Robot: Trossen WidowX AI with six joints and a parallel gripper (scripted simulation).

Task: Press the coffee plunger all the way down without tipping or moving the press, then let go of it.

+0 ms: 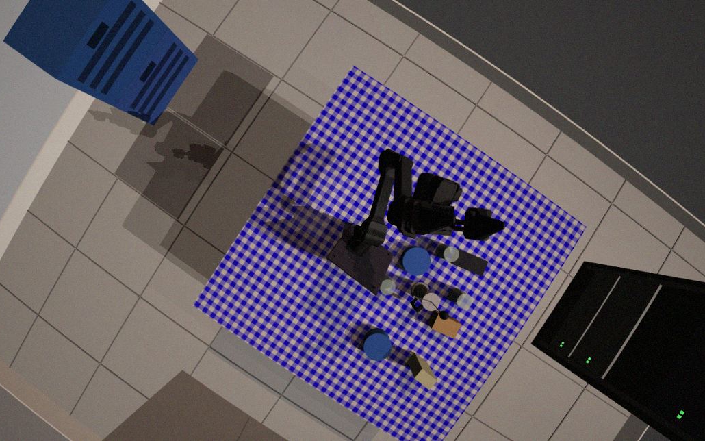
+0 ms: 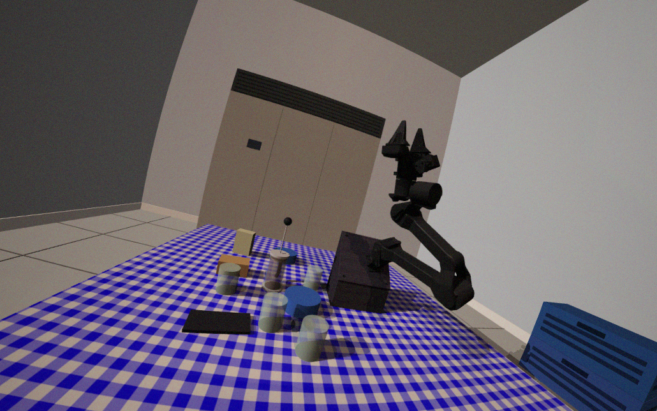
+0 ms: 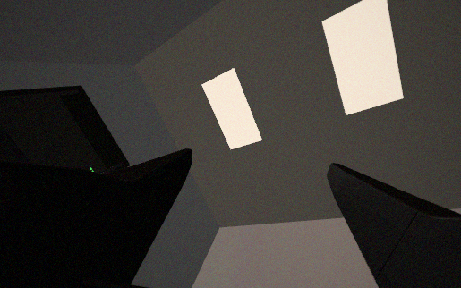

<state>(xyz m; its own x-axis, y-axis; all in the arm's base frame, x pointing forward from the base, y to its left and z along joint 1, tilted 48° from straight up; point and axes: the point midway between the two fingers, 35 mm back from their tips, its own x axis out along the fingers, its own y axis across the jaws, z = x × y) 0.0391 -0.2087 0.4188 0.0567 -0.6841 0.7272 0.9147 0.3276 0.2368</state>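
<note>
My gripper tip is 24 cm short of the coffee press, 23 cm to the left of it and 51 cm above it. Round my gripper tip: orange box (40 cm ahead, 28 cm to the right, 61 cm below); then flat black slab (37 cm ahead, 1 cm to the left, 63 cm below).
</note>
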